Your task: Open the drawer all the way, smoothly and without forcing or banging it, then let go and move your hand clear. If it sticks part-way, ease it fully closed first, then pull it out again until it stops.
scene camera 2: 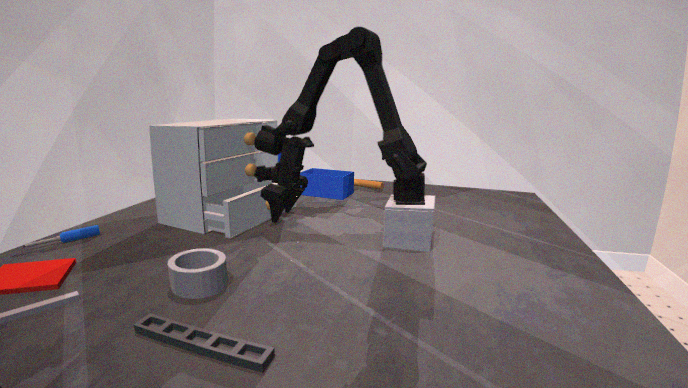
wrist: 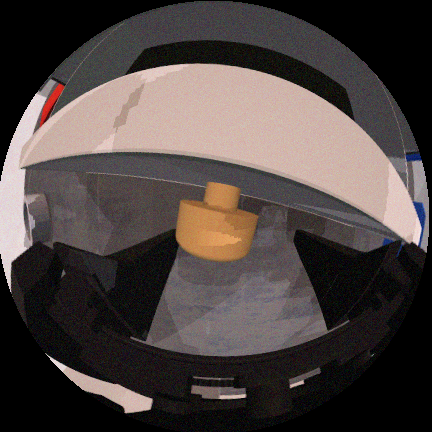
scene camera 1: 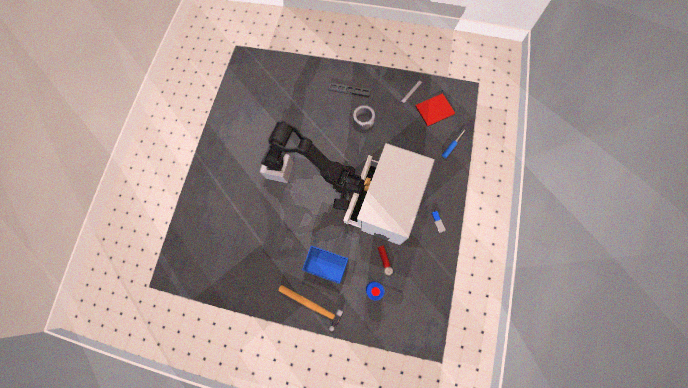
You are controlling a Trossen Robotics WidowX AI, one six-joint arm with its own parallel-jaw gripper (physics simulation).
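Seen in the pictures: gripper, fingertip midpoint: point(scene camera 2: 280, 217) point(scene camera 1: 349, 193); arm's base, link origin: point(scene camera 2: 410, 200) point(scene camera 1: 275, 163).
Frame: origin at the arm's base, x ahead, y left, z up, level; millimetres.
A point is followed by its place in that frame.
A white cabinet point(scene camera 1: 400, 190) @[x 531, y -113, z 161 mm] point(scene camera 2: 175, 175) @[x 562, y 41, z 40 mm] has three drawers. Its bottom drawer point(scene camera 1: 352, 209) @[x 356, y -161, z -30 mm] point(scene camera 2: 246, 212) @[x 385, y 17, z -48 mm] point(wrist: 225, 110) stands partly pulled out; the upper two look closed. The bottom drawer's orange knob point(wrist: 216, 235) @[x 347, y -64, z -31 mm] sticks out from its front, and a sliver of it shows behind the fingers in scene camera 2. My gripper point(scene camera 2: 281, 214) @[x 330, y -79, z -86 mm] point(wrist: 239, 235) @[x 330, y -79, z -86 mm] is open, pointing down at the drawer front. In the wrist view the knob appears between the spread fingers, nearer the left one, with nothing gripped. The fingertips are hidden in scene camera 1.
Two upper knobs point(scene camera 2: 250, 138) @[x 402, y -64, z 122 mm] point(scene camera 2: 250, 169) @[x 404, y -64, z 42 mm] stick out close to the wrist. A blue bin point(scene camera 1: 326, 264) @[x 269, y -398, z -95 mm] point(scene camera 2: 327, 183) @[x 257, y -343, z -48 mm], a hammer point(scene camera 1: 306, 302) @[x 209, y -561, z -73 mm] and a red cylinder point(scene camera 1: 384, 257) @[x 509, y -342, z -70 mm] lie on one side. A grey ring point(scene camera 1: 364, 127) @[x 367, y 246, z -77 mm] point(scene camera 2: 198, 280) @[x 333, y 338, z -64 mm] and a slotted bar point(scene camera 2: 200, 340) @[x 274, y 445, z -94 mm] lie on the other.
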